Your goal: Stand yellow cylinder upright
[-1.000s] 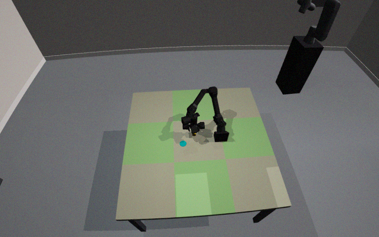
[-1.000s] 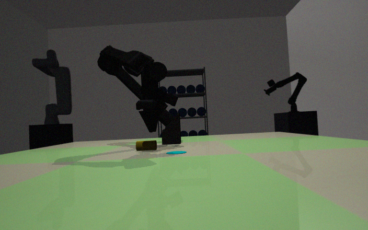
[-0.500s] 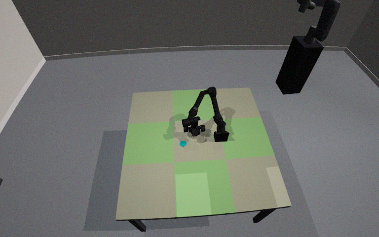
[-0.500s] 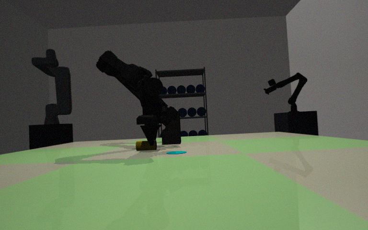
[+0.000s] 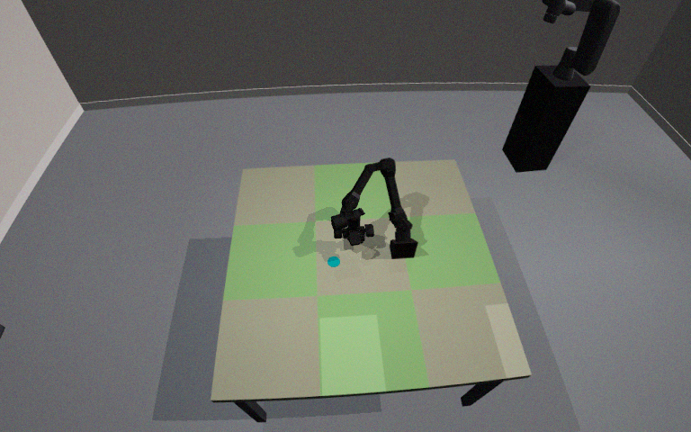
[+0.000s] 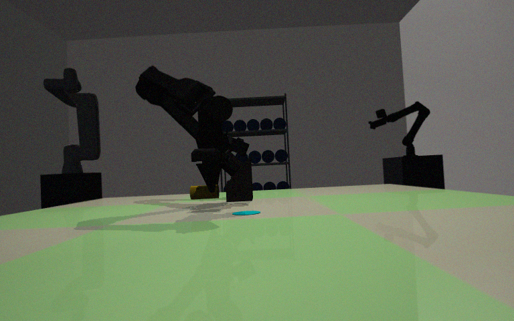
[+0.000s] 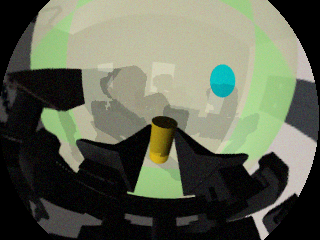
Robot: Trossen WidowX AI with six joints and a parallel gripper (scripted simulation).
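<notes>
Now: the flat cyan circle 11 cm ahead of my gripper tip, 8 cm to the left of it and 4 cm below it. The rest, counted from my gripper tip: yellow tall cylinder: 2 cm to the right.
</notes>
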